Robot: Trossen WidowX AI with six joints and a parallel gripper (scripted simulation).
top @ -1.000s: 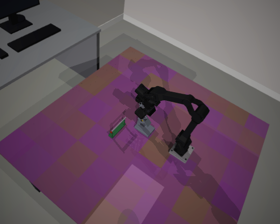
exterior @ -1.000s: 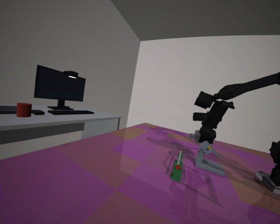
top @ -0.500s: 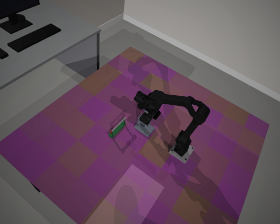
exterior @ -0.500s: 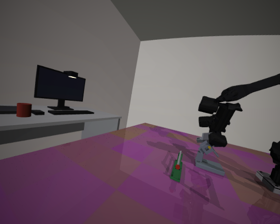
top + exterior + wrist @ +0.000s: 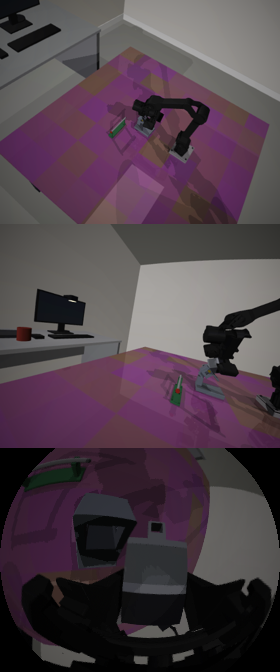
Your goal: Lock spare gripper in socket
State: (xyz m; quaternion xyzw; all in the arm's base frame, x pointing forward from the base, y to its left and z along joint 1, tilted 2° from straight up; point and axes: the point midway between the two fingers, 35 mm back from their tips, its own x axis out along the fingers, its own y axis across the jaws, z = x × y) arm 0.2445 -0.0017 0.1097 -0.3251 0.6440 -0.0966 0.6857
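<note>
Now: gripper tip 110 mm short of the green cradle, 200 mm to the right of it and 80 mm above it. Round my gripper tip: spare gripper: 10 mm ahead, 10 mm to the left, 10 mm above; grey mount: 30 mm ahead, 70 mm to the left, 50 mm below.
</note>
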